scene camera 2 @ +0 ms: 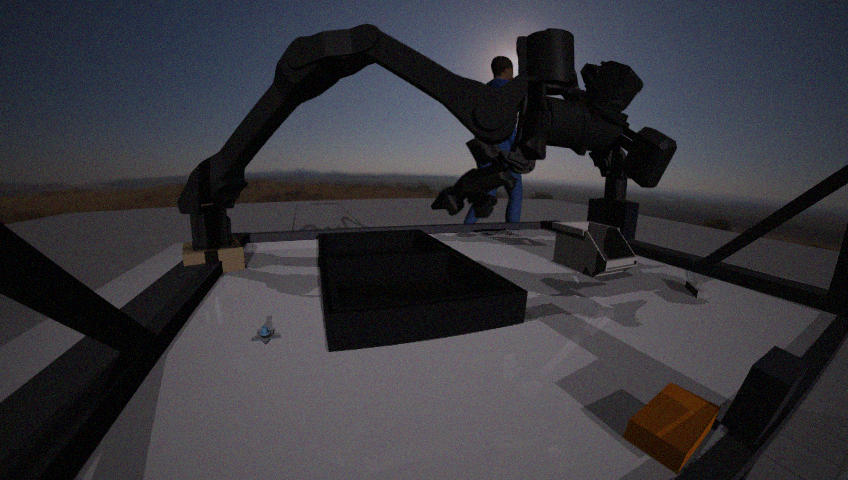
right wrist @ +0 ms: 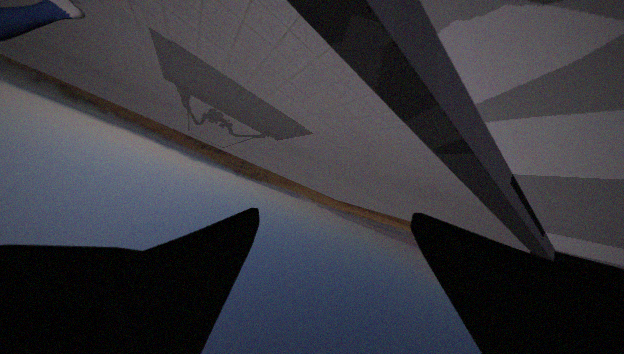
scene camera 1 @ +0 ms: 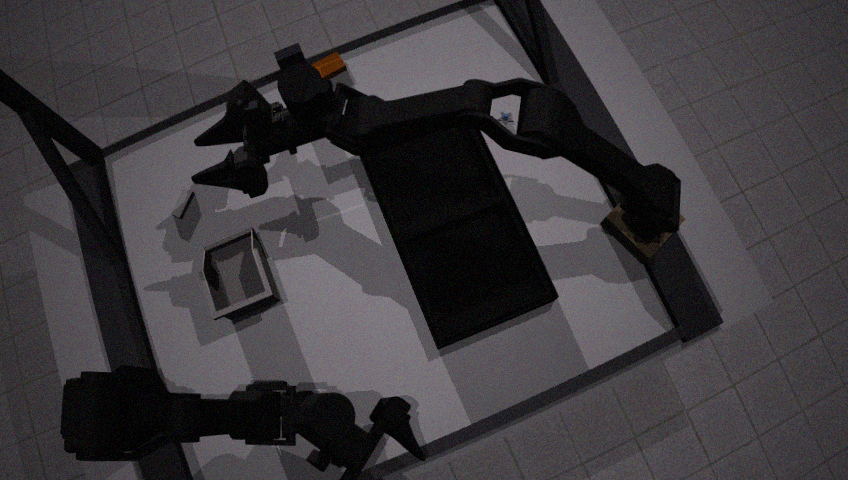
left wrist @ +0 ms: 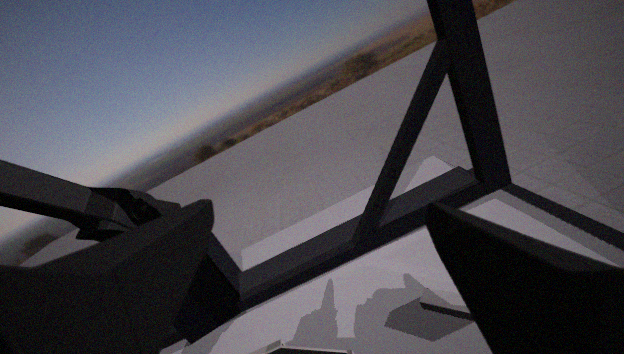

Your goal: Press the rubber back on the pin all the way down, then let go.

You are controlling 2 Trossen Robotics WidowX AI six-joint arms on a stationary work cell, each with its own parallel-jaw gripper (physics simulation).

Labels:
left gripper: scene camera 2 648, 139; scene camera 1 193, 161; left wrist 322, 211; not seen in the right wrist view (out of frame)

